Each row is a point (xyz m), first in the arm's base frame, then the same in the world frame.
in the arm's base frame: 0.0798 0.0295 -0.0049
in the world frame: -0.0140 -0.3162 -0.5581
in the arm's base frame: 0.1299 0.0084 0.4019
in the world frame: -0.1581 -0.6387 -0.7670
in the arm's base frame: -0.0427 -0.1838 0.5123
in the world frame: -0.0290 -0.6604 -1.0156
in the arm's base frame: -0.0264 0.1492 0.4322
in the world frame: -0.3012 -0.5159 -0.8652
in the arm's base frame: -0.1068 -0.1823 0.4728
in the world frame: -0.0153 -0.5906 -1.0403
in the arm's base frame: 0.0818 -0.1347 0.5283
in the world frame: -0.0788 -0.7381 -0.9173
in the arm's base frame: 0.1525 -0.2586 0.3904
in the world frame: 0.0911 -0.7251 -0.8157
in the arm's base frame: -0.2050 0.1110 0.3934
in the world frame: -0.2529 -0.3838 -0.9879
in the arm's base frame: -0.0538 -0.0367 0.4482
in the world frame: -0.1379 -0.5646 -0.9460
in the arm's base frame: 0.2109 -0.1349 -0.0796
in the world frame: 0.1683 -0.3987 -0.4592
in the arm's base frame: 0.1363 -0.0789 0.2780
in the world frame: -0.0282 -0.5826 -0.7125
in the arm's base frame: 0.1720 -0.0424 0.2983
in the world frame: -0.0693 -0.6091 -0.6875
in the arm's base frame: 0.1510 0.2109 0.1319
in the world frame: -0.2342 -0.4039 -0.5359
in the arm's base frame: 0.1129 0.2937 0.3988
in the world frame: -0.4181 -0.5404 -0.7005
